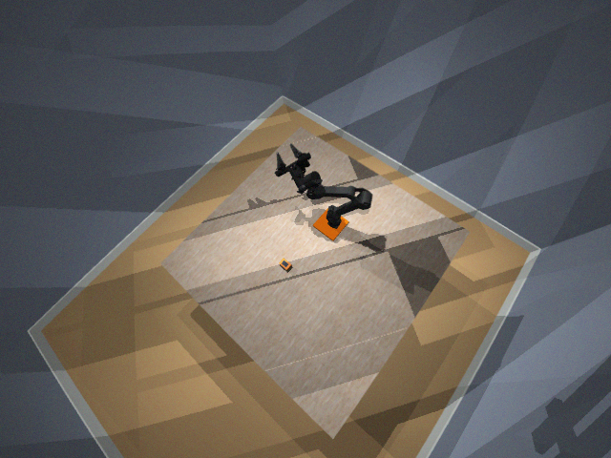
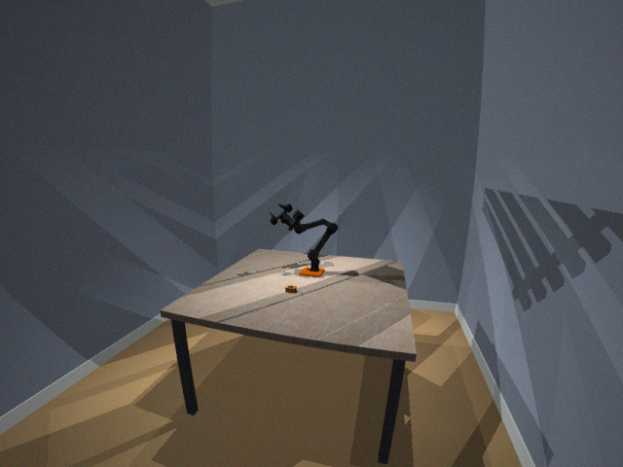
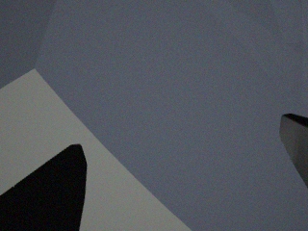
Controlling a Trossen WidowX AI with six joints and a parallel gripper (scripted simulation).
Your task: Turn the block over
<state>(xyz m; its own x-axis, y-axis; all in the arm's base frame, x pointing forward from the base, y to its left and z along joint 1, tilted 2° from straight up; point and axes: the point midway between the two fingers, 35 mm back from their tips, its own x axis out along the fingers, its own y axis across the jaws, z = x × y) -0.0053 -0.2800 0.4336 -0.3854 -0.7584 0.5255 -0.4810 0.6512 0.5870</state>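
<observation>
The orange block is 440 mm below my gripper tip, 390 mm ahead of it and 200 mm to the left of it.
</observation>
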